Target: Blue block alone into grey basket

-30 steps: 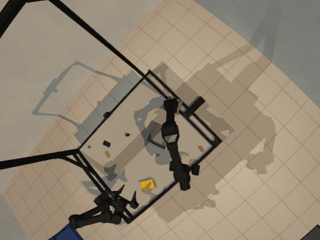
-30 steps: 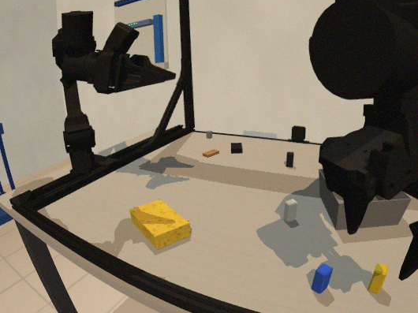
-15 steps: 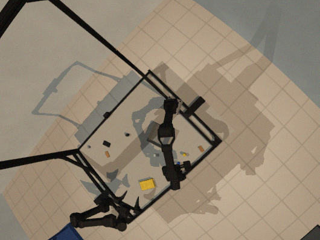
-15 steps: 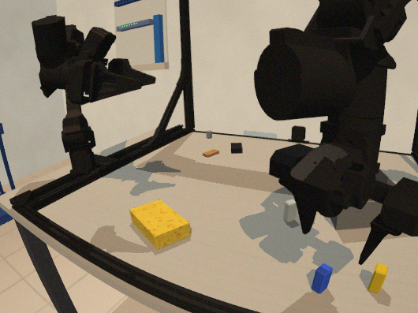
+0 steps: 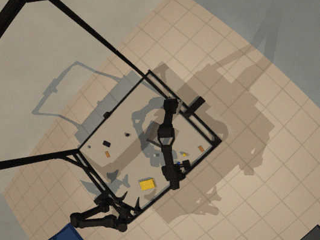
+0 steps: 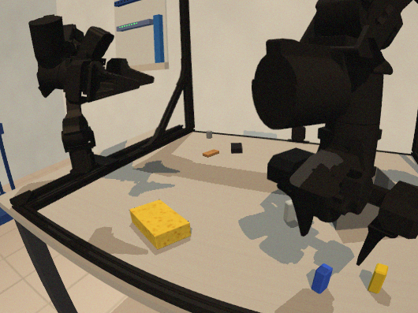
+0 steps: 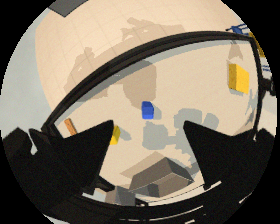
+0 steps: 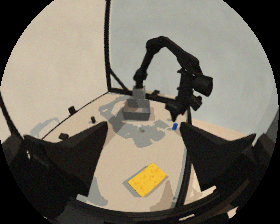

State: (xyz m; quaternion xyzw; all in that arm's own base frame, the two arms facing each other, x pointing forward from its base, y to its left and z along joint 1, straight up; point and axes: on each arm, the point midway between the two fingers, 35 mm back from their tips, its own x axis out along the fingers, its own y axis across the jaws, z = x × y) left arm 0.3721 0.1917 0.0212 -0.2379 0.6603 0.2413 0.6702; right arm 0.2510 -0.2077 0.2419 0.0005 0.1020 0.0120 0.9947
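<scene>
Now: left hand 90 mm above the blue block. From my left hand the other things lie so: yellow block (80 mm to the left, 90 mm below); white block (170 mm behind, 50 mm to the right, 90 mm below); grey basket (220 mm behind, 90 mm to the left, 90 mm below).
</scene>
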